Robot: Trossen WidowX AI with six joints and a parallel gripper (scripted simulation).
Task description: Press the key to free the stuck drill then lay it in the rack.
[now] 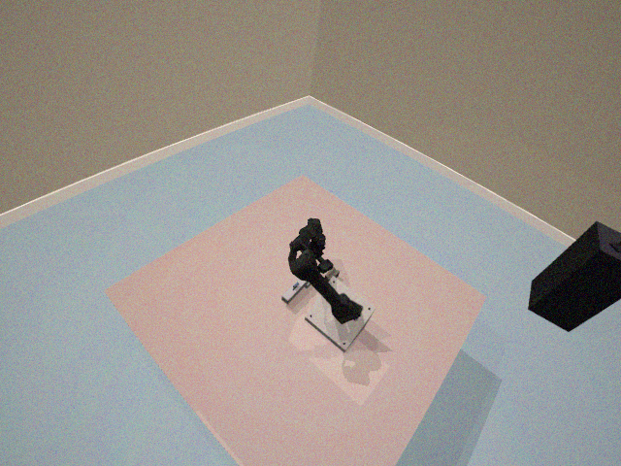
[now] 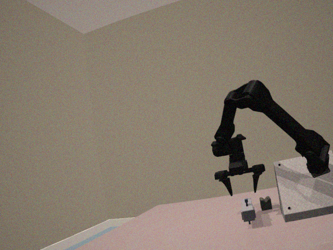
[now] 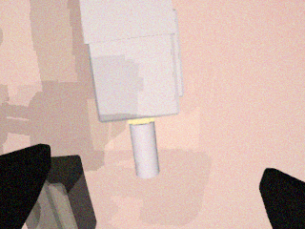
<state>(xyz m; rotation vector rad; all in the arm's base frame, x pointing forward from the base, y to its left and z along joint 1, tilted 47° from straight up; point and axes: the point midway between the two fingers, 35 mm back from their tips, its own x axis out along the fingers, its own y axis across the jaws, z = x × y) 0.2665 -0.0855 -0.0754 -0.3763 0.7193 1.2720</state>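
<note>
The drill lies 40 mm to the left of my gripper tip and 30 mm below it. The rest, counted from my gripper tip: rack (90 mm behind, 60 mm to the right, 60 mm below); then blue key (130 mm to the left, 30 mm below); then grey holder block (100 mm to the left, 40 mm below).
</note>
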